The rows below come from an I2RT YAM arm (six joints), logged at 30 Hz.
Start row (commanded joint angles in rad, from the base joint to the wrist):
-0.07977 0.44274 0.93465 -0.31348 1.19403 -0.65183
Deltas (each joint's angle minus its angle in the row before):
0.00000 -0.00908 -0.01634 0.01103 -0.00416 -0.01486
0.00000 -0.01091 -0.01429 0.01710 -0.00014 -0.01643
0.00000 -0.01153 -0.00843 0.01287 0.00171 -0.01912
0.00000 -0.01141 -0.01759 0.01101 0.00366 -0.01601
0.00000 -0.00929 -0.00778 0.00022 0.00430 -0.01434
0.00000 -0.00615 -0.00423 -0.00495 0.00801 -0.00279
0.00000 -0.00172 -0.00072 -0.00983 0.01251 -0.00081
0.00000 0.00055 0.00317 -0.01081 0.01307 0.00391
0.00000 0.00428 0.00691 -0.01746 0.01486 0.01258
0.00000 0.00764 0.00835 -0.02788 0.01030 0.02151
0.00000 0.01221 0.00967 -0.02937 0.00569 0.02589
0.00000 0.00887 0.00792 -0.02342 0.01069 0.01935
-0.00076 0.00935 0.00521 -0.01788 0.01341 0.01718
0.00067 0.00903 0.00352 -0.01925 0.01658 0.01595
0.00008 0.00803 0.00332 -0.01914 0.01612 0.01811
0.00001 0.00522 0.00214 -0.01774 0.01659 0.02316
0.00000 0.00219 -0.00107 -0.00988 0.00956 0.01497
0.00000 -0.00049 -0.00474 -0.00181 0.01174 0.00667
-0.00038 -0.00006 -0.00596 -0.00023 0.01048 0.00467
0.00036 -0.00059 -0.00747 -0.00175 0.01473 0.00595
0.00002 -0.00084 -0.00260 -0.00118 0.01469 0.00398
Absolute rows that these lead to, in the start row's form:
-0.07977 0.43366 0.91831 -0.30245 1.18987 -0.66669
-0.07977 0.42275 0.90402 -0.28535 1.18973 -0.68312
-0.07977 0.41122 0.89559 -0.27248 1.19144 -0.70224
-0.07977 0.39981 0.87800 -0.26147 1.19510 -0.71825
-0.07977 0.39052 0.87022 -0.26125 1.19940 -0.73259
-0.07977 0.38437 0.86599 -0.26620 1.20741 -0.73538
-0.07977 0.38265 0.86527 -0.27603 1.21992 -0.73619
-0.07977 0.38320 0.86844 -0.28684 1.23299 -0.73228
-0.07977 0.38748 0.87535 -0.30430 1.24785 -0.71970
-0.07977 0.39512 0.88370 -0.33218 1.25815 -0.69819
-0.07977 0.40733 0.89337 -0.36155 1.26384 -0.67230
-0.07977 0.41620 0.90129 -0.38497 1.27453 -0.65295
-0.08053 0.42555 0.90650 -0.40285 1.28794 -0.63577
-0.07986 0.43458 0.91002 -0.42210 1.30452 -0.61982
-0.07978 0.44261 0.91334 -0.44124 1.32064 -0.60171
-0.07977 0.44783 0.91548 -0.45898 1.33723 -0.57855
-0.07977 0.45002 0.91441 -0.46886 1.34679 -0.56358
-0.07977 0.44953 0.90967 -0.47067 1.35853 -0.55691
-0.08015 0.44947 0.90371 -0.47090 1.36901 -0.55224
-0.07979 0.44888 0.89624 -0.47265 1.38374 -0.54629
-0.07977 0.44804 0.89364 -0.47383 1.39843 -0.54231

